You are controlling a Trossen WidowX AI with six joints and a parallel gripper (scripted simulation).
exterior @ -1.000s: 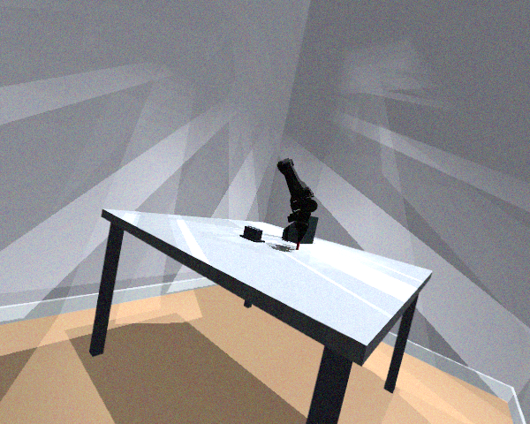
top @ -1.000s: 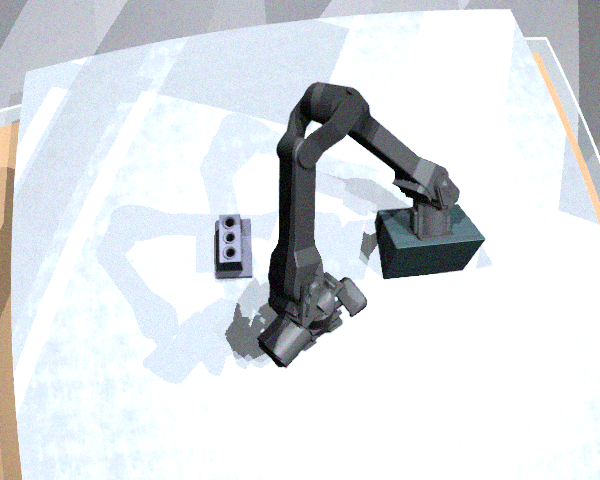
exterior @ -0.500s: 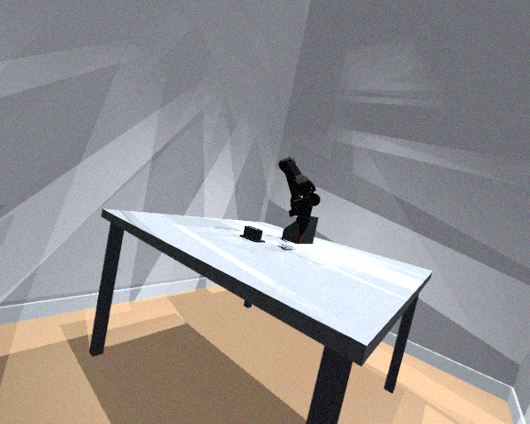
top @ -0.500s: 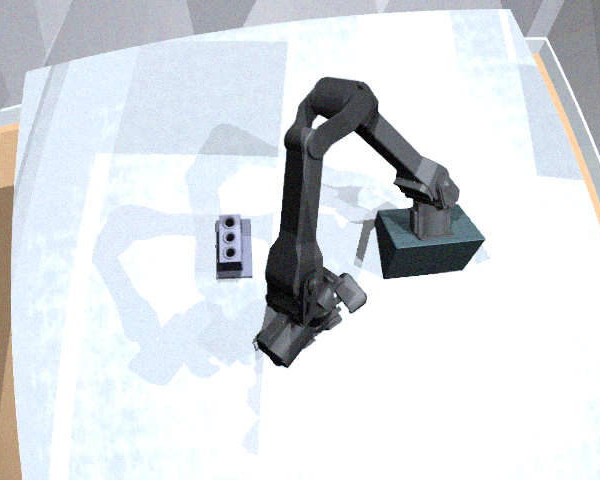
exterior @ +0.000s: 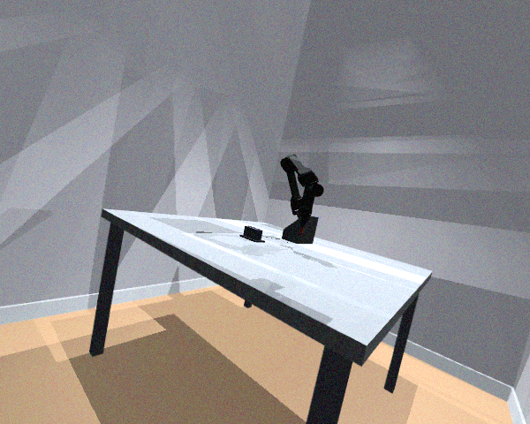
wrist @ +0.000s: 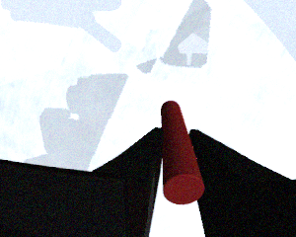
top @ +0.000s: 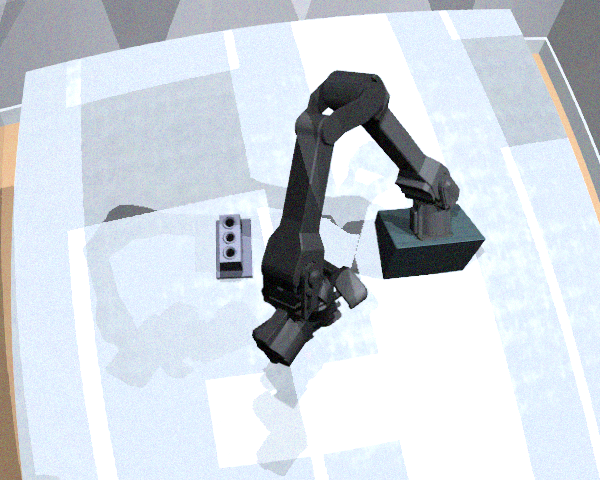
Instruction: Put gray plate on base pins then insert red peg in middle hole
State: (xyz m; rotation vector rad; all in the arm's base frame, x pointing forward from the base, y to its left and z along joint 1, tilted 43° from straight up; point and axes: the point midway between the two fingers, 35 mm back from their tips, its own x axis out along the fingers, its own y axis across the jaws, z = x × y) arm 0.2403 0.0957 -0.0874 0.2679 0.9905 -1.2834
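Right now my gripper tip is 120 mm short of the gray plate, 200 mm to the left of it and 70 mm above it. From my gripper tip the other things lie so: red peg: right at my gripper tip; then base: 110 mm ahead, 200 mm to the right, 100 mm below.
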